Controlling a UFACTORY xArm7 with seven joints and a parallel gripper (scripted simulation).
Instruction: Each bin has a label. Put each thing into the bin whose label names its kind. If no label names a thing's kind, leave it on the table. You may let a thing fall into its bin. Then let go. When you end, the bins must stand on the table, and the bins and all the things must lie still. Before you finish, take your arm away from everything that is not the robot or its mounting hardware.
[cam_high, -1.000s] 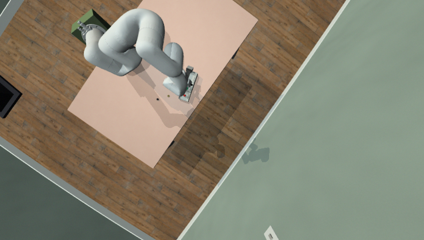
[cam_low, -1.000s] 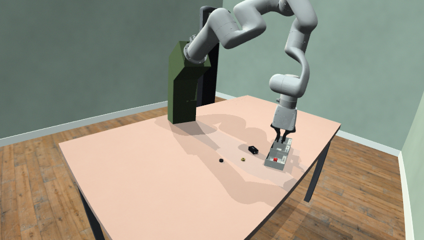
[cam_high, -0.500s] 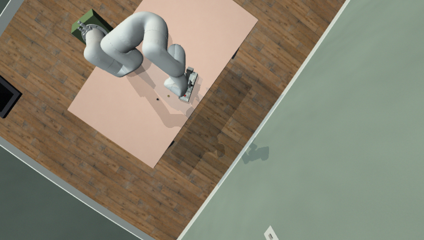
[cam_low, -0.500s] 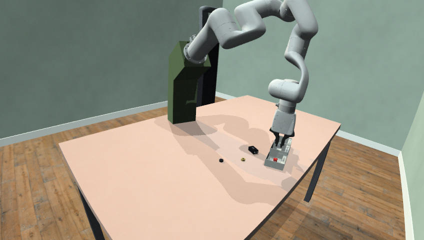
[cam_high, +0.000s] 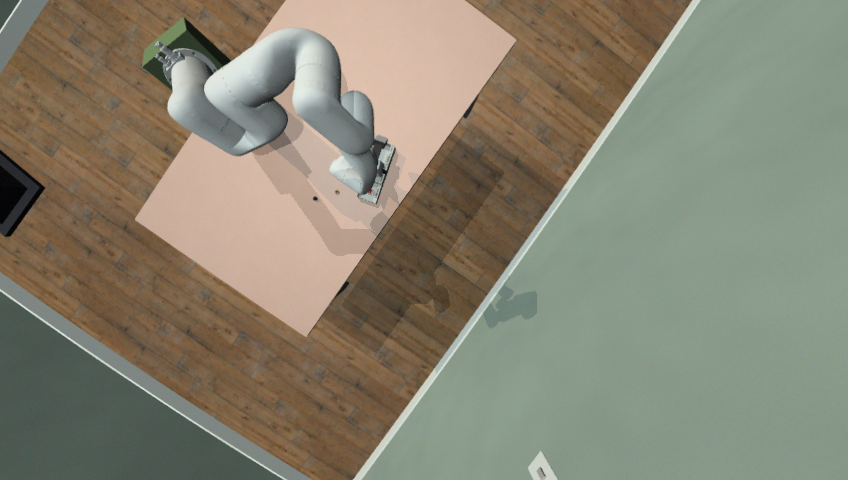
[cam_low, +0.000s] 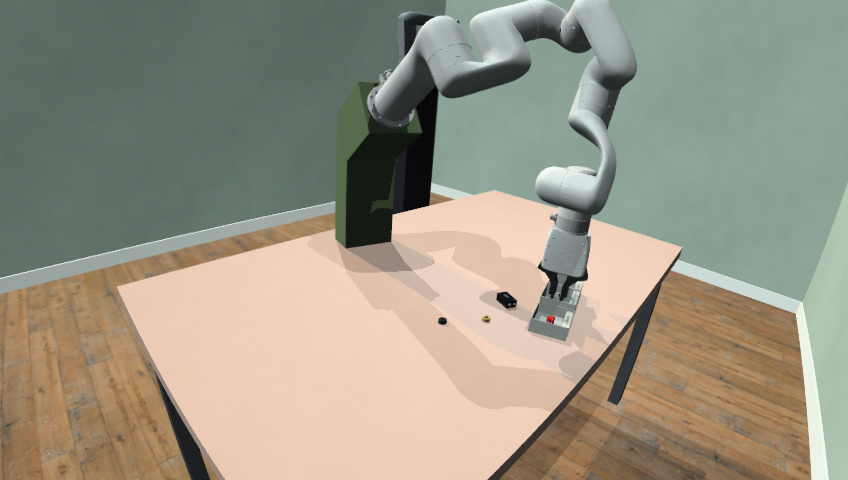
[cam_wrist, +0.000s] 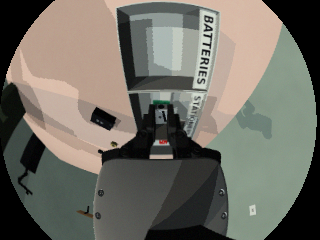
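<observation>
Now: hand 1 cm above the grey piece. Also, from my hand: green thing 4 cm below, 1 cm to the left; then three-part bin 3 cm below, 1 cm ahead; then red die 8 cm to the right, 4 cm below, 3 cm ahead.
</observation>
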